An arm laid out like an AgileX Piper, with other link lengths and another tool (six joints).
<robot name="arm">
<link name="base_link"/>
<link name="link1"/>
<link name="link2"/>
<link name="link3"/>
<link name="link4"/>
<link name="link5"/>
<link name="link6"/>
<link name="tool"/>
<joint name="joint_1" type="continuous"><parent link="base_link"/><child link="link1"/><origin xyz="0.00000 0.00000 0.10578"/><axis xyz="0 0 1"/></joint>
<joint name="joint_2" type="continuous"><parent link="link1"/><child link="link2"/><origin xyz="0.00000 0.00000 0.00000" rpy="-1.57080 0.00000 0.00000"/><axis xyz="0 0 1"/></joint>
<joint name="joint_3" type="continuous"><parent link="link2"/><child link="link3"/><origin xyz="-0.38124 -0.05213 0.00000"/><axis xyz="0 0 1"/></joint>
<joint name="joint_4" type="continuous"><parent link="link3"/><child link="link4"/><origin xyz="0.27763 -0.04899 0.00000" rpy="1.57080 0.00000 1.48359"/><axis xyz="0 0 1"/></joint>
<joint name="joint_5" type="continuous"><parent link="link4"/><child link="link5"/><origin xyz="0.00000 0.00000 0.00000" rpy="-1.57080 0.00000 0.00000"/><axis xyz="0 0 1"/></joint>
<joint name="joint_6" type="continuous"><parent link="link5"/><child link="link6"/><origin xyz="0.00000 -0.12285 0.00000" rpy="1.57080 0.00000 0.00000"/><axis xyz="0 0 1"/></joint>
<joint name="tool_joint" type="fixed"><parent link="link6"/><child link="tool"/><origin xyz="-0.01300 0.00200 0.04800" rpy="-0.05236 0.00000 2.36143"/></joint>
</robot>
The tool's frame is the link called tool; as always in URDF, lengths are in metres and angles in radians. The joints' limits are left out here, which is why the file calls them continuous.
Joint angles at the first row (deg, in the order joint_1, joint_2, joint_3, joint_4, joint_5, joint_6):
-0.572 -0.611 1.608 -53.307 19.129 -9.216
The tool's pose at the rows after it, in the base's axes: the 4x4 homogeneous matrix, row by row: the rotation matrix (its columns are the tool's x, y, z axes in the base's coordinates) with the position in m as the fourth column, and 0 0 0 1 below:
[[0.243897, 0.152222, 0.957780, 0.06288], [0.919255, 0.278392, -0.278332, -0.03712], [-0.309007, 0.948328, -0.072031, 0.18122], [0, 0, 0, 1]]
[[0.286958, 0.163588, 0.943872, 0.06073], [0.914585, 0.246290, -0.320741, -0.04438], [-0.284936, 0.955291, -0.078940, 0.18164], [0, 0, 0, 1]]
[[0.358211, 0.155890, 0.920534, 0.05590], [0.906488, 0.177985, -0.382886, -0.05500], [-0.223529, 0.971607, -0.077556, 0.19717], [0, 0, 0, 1]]
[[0.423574, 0.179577, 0.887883, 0.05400], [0.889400, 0.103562, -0.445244, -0.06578], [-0.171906, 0.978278, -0.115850, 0.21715], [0, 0, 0, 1]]
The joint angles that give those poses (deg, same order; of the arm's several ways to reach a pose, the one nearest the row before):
-0.574 -0.611 1.608 -56.455 19.850 -6.547
-0.574 -0.610 1.329 -58.507 22.318 -2.964
-0.571 -0.088 -1.504 -58.719 26.593 0.552
-0.574 3.321 -5.620 -57.832 31.417 3.043

